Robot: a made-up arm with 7 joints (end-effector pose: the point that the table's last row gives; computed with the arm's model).
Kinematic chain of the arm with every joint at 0, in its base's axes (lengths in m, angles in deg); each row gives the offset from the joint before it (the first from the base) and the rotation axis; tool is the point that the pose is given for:
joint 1: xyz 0 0.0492 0 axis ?
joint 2: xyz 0 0.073 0 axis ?
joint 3: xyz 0 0 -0.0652 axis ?
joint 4: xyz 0 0 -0.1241 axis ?
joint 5: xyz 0 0 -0.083 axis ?
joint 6: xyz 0 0 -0.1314 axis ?
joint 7: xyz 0 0 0 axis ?
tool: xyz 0 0 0
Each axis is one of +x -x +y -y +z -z.
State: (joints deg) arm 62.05 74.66 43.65 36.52 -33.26 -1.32 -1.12
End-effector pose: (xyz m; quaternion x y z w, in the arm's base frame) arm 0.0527 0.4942 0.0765 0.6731 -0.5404 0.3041 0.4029
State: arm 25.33 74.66 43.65 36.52 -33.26 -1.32 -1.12
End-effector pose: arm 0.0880 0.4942 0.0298 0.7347 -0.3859 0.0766 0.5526
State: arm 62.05 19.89 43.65 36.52 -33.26 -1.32 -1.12
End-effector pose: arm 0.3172 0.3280 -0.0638 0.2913 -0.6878 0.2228 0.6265
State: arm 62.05 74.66 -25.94 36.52 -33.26 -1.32 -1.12
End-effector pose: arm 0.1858 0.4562 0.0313 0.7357 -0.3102 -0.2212 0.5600
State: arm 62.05 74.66 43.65 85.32 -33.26 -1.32 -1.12
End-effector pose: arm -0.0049 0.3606 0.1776 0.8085 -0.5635 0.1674 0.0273
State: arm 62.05 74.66 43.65 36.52 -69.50 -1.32 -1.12
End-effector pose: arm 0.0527 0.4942 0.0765 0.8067 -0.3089 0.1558 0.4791
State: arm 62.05 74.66 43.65 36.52 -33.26 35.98 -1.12
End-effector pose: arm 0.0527 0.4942 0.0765 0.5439 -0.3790 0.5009 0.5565
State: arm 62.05 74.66 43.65 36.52 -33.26 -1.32 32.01
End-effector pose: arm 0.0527 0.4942 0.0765 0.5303 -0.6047 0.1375 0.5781
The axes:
joint 1: -y
joint 2: +x
joint 3: +z
joint 4: -y
joint 5: +z
joint 6: +y
joint 7: -x

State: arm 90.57 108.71 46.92 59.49 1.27 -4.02 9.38
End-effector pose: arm -0.2247 0.3613 0.1239 -0.6779 0.6311 -0.3478 0.1454
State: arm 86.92 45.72 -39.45 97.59 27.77 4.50 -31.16
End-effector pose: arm 0.2176 0.1432 0.1526 0.1807 -0.9675 -0.0475 0.1705
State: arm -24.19 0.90 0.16 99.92 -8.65 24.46 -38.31
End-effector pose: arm 0.1302 0.1252 -0.2255 0.3552 -0.4248 0.0910 0.8277
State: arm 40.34 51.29 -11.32 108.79 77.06 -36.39 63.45
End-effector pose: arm 0.2205 0.1911 0.0478 0.3221 0.8156 0.4781 0.0499
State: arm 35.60 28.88 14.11 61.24 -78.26 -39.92 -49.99
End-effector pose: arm 0.2844 0.3036 -0.0841 0.6153 -0.7367 -0.2638 0.0954
